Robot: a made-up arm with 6 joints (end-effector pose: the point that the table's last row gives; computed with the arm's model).
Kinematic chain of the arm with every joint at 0, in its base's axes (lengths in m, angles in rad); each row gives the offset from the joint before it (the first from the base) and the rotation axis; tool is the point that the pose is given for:
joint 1: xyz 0 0 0.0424 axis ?
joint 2: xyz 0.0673 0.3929 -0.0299 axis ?
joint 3: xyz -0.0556 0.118 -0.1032 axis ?
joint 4: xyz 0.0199 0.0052 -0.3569 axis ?
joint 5: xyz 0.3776 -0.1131 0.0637 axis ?
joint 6: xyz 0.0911 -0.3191 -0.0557 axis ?
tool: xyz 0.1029 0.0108 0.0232
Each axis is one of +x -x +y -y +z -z.
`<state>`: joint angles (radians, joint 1 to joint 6).
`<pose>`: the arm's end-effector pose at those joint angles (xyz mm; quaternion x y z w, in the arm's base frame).
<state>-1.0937 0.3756 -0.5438 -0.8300 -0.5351 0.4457</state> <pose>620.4 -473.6 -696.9 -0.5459 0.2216 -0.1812 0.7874</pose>
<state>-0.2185 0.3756 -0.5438 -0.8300 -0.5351 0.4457</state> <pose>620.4 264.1 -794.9 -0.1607 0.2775 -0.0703 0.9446</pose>
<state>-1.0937 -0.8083 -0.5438 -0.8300 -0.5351 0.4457</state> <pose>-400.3 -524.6 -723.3 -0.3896 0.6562 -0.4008 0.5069</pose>
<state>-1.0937 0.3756 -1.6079 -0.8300 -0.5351 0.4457</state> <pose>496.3 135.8 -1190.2 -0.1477 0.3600 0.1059 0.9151</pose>
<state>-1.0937 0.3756 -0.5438 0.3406 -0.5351 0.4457</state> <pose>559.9 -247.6 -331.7 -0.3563 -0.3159 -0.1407 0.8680</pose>
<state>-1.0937 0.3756 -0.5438 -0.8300 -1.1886 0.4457</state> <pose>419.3 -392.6 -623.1 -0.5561 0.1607 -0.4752 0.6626</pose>
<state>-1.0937 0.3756 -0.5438 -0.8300 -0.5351 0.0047</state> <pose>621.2 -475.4 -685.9 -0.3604 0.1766 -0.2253 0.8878</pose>
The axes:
joint 1: +x
joint 2: -y
joint 3: -x
joint 4: -y
joint 5: +z
joint 6: -x

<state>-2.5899 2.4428 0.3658 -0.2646 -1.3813 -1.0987</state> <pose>220.6 83.6 -183.9 0.2242 -0.2231 0.7862 0.5310</pose>
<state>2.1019 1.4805 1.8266 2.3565 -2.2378 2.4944</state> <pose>18.5 -52.9 245.2 0.1588 0.3462 -0.8911 0.2468</pose>
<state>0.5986 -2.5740 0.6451 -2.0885 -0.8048 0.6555</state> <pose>29.5 -378.8 193.8 0.5357 -0.2231 -0.5644 0.5871</pose>
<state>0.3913 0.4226 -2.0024 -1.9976 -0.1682 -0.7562</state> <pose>-61.6 1461.0 344.9 0.4635 0.5357 0.6671 0.2307</pose>
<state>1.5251 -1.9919 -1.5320 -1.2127 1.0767 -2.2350</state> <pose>-253.4 218.3 1619.9 0.1699 -0.1890 0.3236 0.9114</pose>
